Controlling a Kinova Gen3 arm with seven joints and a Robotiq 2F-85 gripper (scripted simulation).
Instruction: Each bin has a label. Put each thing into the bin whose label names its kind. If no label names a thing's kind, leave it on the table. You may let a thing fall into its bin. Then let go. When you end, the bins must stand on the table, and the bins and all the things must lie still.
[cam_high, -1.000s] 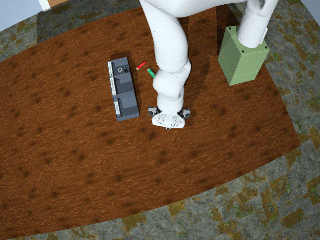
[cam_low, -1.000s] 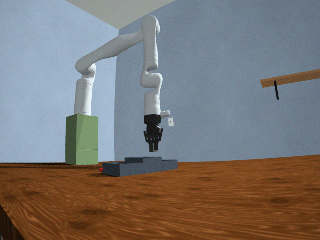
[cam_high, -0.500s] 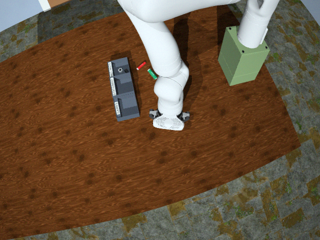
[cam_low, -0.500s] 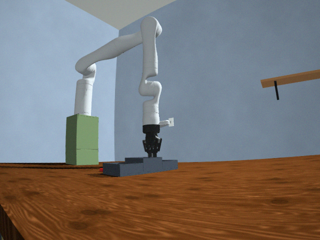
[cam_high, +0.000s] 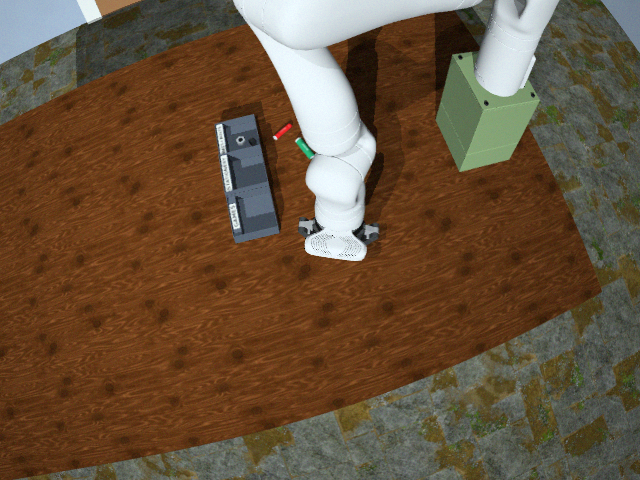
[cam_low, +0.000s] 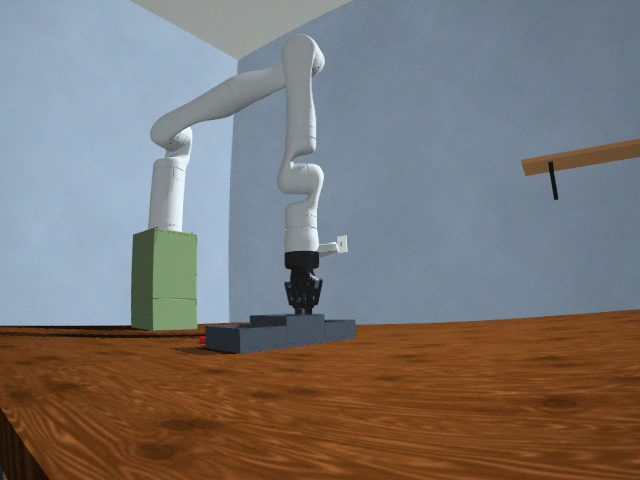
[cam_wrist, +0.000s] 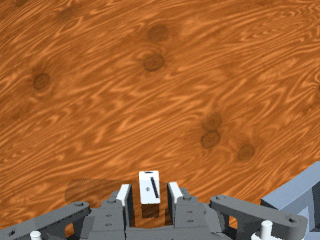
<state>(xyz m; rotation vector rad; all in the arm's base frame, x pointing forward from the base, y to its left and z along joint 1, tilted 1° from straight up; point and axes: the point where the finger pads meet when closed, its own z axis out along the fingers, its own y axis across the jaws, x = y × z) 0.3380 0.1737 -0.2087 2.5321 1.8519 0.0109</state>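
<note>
Now: the white domino 10 mm to the left of my hand and 30 mm below it. The rest, counted from my hand: red marker: 50 mm ahead, 260 mm to the right, 30 mm below; green marker: 10 mm ahead, 210 mm to the right, 30 mm below; yellow die: 10 mm behind, 90 mm to the right, 30 mm below.
</note>
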